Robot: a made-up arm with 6 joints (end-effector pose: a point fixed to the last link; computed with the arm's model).
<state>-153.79 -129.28 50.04 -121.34 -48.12 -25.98</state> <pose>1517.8 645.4 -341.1 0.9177 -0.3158 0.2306 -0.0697</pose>
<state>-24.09 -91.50 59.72 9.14 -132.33 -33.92</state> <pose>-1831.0 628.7 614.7 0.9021 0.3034 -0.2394 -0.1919</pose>
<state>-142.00 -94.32 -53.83 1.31 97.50 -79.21</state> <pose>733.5 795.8 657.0 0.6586 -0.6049 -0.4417 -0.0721</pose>
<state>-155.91 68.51 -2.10 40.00 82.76 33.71</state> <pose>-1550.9 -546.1 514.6 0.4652 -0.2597 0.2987 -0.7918</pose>
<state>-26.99 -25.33 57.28 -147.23 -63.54 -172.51</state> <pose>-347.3 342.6 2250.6 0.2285 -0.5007 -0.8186 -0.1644</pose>
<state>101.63 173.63 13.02 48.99 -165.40 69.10</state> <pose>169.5 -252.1 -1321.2 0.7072 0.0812 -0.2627 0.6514</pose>
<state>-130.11 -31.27 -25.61 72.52 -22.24 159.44</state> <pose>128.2 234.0 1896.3 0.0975 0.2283 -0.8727 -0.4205</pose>
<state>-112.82 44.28 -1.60 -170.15 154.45 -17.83</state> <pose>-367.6 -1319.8 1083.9 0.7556 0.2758 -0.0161 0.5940</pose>
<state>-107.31 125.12 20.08 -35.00 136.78 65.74</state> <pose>-424.4 -878.3 -885.4 0.1184 -0.4356 0.4587 -0.7654</pose>
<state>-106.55 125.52 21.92 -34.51 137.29 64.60</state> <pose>-415.6 -890.6 -899.7 0.1222 -0.4460 0.4351 -0.7725</pose>
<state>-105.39 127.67 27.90 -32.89 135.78 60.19</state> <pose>-401.2 -901.8 -957.9 0.1476 -0.4505 0.3753 -0.7965</pose>
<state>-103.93 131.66 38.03 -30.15 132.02 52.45</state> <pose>-381.3 -906.7 -1053.3 0.1967 -0.4449 0.2785 -0.8281</pose>
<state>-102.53 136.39 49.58 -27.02 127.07 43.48</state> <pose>-360.5 -901.0 -1150.4 0.2562 -0.4290 0.1704 -0.8493</pose>
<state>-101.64 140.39 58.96 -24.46 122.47 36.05</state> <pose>-345.7 -885.9 -1219.6 0.3064 -0.4081 0.0866 -0.8556</pose>
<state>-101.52 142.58 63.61 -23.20 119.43 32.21</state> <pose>-341.8 -868.8 -1253.0 0.3325 -0.3902 0.0504 -0.8571</pose>
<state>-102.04 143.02 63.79 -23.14 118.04 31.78</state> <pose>-347.4 -854.8 -1259.9 0.3363 -0.3785 0.0564 -0.8605</pose>
